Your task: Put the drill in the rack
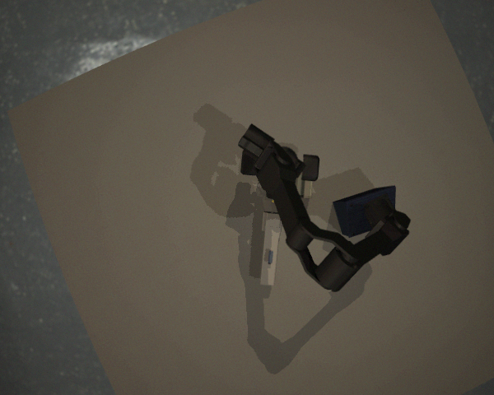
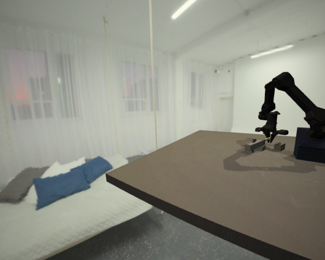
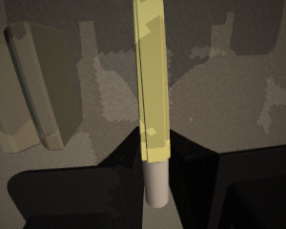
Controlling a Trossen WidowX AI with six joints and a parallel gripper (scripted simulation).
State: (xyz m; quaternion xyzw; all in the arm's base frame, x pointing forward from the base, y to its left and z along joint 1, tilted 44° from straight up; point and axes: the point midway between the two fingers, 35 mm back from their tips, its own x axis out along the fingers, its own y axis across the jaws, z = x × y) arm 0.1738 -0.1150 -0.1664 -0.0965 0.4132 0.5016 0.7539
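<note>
The drill lies 2 cm ahead of my gripper tip, 3 cm to the left of it and 3 cm above it. Round my gripper tip: rack 4 cm behind, 7 cm to the left; then block 11 cm ahead, 17 cm to the left, 2 cm above; then blue key 12 cm ahead, 19 cm to the left, 3 cm above.
</note>
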